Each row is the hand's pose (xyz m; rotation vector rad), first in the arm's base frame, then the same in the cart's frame.
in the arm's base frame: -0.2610 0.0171 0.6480 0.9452 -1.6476 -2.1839
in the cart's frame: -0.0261 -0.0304 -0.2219 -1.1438 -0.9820 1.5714
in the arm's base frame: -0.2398 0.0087 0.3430 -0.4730 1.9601 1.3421
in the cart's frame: 0.0873 0.1367 0.0078 0.1975 -0.7193 1.7886
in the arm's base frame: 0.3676 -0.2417 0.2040 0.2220 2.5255 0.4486
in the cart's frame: 0.7314 -0.0427 0.0701 0.6275 0.2048 2.3038
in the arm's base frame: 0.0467 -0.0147 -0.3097 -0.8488 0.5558 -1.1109
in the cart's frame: 0.5134 0.3434 0.5411 1.5547 0.6335 -0.2641
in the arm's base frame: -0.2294 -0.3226 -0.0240 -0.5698 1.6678 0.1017
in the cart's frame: 0.4023 0.5110 0.0804 1.0563 -0.0044 1.2031
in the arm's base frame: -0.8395 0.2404 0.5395 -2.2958 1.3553 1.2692
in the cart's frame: -0.5575 0.2875 -0.1083 -0.6723 -0.4593 0.5582
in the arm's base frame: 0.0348 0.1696 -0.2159 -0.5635 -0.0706 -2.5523
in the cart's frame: 0.3671 0.2029 0.5832 1.3385 1.9913 -1.1879
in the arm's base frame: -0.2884 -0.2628 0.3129 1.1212 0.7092 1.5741
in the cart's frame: 0.2206 0.3234 -0.1483 -1.1447 1.9642 -1.8663
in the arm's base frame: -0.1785 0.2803 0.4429 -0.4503 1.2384 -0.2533
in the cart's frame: -0.0578 -0.0984 0.1136 1.5171 0.0695 0.8110
